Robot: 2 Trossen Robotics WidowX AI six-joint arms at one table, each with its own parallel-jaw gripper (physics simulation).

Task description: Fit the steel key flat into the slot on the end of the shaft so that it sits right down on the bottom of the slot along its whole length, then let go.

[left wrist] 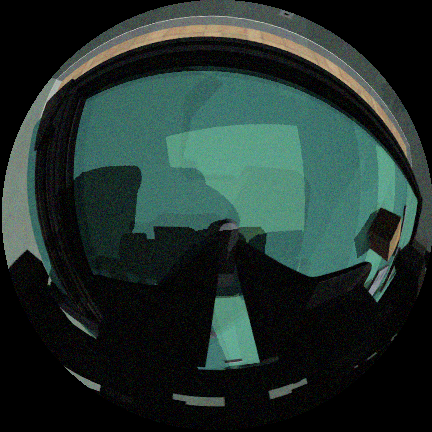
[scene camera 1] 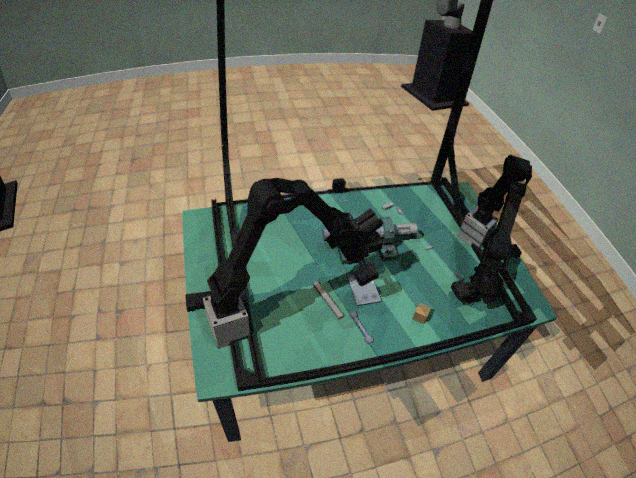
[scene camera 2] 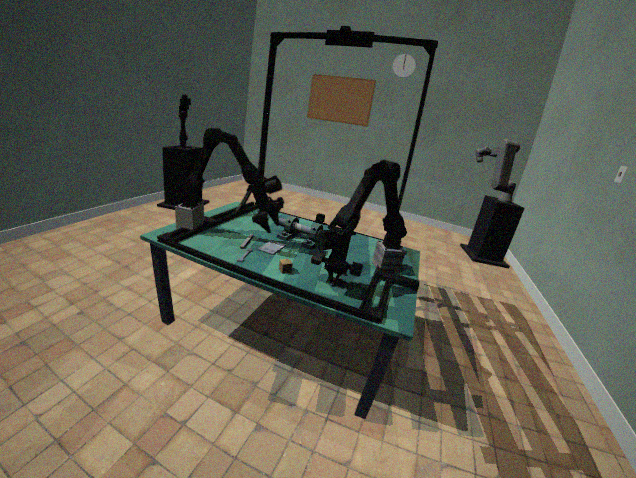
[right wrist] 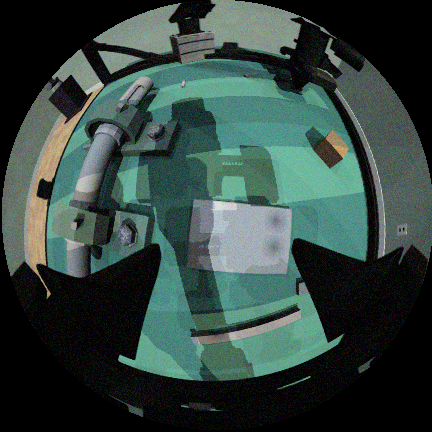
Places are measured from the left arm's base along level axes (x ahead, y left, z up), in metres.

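Where they show: left gripper, fingertip midpoint: [left wrist: 226, 246] [scene camera 1: 469, 300] [scene camera 2: 332, 283] [right wrist: 295, 87]; right gripper, fingertip midpoint: [scene camera 1: 363, 268] [scene camera 2: 274, 229] [right wrist: 228, 249]; left arm's base, origin of the base link: [scene camera 1: 482, 217] [scene camera 2: 391, 245] [right wrist: 189, 32]; right arm's base, origin of the base link: [scene camera 1: 224, 306] [scene camera 2: 189, 205].
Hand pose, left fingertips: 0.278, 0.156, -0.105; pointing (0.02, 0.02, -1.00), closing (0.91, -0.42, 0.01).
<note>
Things, the pixels of their top centre, and the offset from my left fingertips, as dx, dy, dz.
- steel key, middle of its top: [left wrist: 225, 259] -0.003, -0.006, +0.005
- grey shaft, middle of its top: [right wrist: 86, 148] [scene camera 1: 372, 226] [scene camera 2: 307, 225] +0.067, -0.407, +0.074
- pale plate, middle of its top: [right wrist: 242, 237] [left wrist: 371, 290] [scene camera 1: 363, 287] [scene camera 2: 272, 246] +0.235, -0.278, +0.003
- long bar, middle of its top: [right wrist: 247, 332] [scene camera 1: 327, 298] [left wrist: 391, 272] +0.355, -0.320, +0.007
- wrench, middle of its top: [left wrist: 402, 231] [scene camera 1: 361, 326] +0.348, -0.182, +0.004
- orange-brown block, middle of its top: [left wrist: 394, 239] [right wrist: 337, 142] [scene camera 1: 423, 309] [scene camera 2: 286, 261] +0.179, -0.082, +0.037
The steel key [left wrist: 228, 226] stands between my left fingertips in the left wrist view; its rounded, light end shows and the fingers hide most of it. My left gripper [left wrist: 226, 246] [scene camera 2: 334, 277] is shut on it, low over the table at the right. The grey shaft [right wrist: 97, 162] [scene camera 2: 306, 227] lies in two bearing blocks [right wrist: 82, 225] [right wrist: 117, 120]. Its slotted end [right wrist: 137, 93] [scene camera 1: 406, 229] points right in scene camera 1, well away from the key. My right gripper [right wrist: 228, 249] is open and empty, above the table beside the shaft and a pale plate.
The pale plate [right wrist: 250, 240] [scene camera 1: 366, 292] lies near a long bar [scene camera 1: 328, 299] [right wrist: 250, 327] and a wrench [scene camera 1: 361, 327]. An orange-brown block [scene camera 1: 422, 313] [scene camera 2: 285, 265] [left wrist: 385, 233] [right wrist: 331, 149] lies towards the front. Small pale pieces [scene camera 1: 388, 206] [scene camera 1: 429, 247] lie around the shaft's slotted end.
</note>
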